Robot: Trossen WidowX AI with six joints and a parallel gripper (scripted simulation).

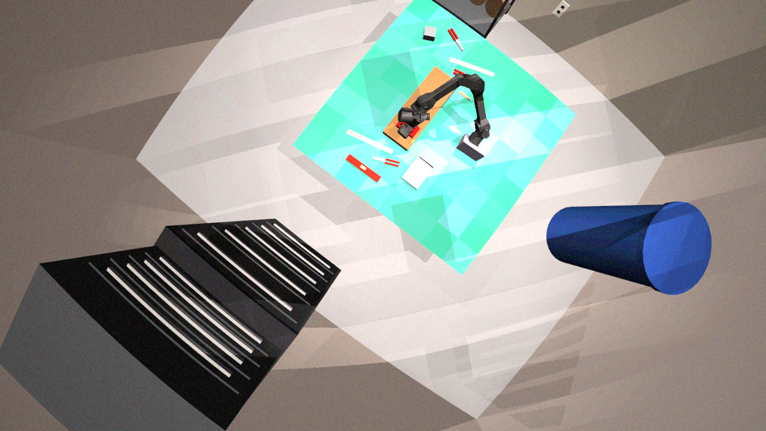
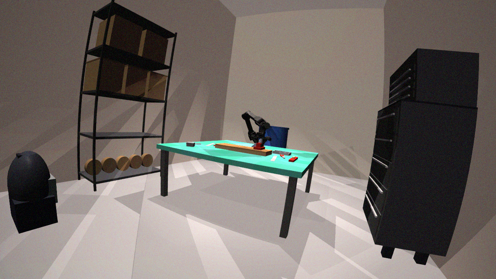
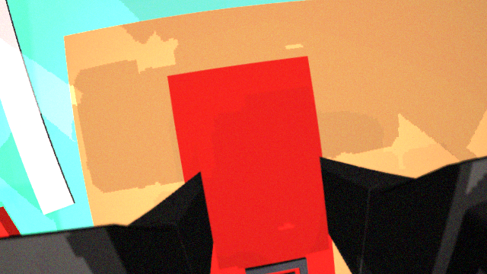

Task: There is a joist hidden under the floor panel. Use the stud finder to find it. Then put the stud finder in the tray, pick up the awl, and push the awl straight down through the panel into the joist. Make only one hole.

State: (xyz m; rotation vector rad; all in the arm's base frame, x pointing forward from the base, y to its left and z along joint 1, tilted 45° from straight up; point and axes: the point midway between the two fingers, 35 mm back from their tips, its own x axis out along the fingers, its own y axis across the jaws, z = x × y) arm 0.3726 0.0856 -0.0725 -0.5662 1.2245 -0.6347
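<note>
The white tray lies 19 cm to the left of my gripper tip, 19 cm behind it and 5 cm below it. The rest, counted from my gripper tip: awl: 37 cm to the right, 24 cm behind, 6 cm below; red stud finder: 2 cm behind, 2 cm above; red level: 33 cm to the left, 10 cm ahead, 5 cm below.
</note>
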